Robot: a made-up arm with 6 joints.
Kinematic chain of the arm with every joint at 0, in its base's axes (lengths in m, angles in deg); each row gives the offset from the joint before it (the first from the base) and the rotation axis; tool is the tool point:
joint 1: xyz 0 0 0.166 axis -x
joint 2: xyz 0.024 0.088 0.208 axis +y
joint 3: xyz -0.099 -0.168 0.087 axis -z
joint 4: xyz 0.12 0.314 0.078 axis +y
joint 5: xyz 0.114 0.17 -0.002 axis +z
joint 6: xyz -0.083 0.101 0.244 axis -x
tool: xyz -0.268 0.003 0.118
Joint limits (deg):
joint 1: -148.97..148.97
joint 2: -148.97..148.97
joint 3: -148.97..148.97
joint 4: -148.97..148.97
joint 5: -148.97..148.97
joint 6: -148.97..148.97
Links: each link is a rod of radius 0.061 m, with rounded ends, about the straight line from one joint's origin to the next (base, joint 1, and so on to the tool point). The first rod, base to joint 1, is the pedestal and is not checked.
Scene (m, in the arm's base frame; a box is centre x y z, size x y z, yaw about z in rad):
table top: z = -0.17
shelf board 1: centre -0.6 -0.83 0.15 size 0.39 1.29 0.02 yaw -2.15
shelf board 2: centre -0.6 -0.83 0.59 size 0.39 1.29 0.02 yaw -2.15
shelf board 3: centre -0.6 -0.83 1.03 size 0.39 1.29 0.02 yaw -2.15
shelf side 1: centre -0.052 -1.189 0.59 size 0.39 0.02 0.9 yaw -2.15
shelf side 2: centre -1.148 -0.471 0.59 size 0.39 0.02 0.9 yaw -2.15
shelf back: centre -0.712 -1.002 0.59 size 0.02 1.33 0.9 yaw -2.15
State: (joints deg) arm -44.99 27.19 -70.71 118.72 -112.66 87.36
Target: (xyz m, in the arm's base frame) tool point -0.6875 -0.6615 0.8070
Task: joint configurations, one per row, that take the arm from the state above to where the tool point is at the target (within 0.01 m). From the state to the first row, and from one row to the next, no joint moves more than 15 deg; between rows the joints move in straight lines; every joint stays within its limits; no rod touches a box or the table.
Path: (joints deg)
1: -47.12 36.46 -79.25 115.69 -101.99 86.27
2: -49.25 45.73 -87.78 112.67 -91.31 85.18
3: -51.38 55.00 -96.32 109.64 -80.64 84.09

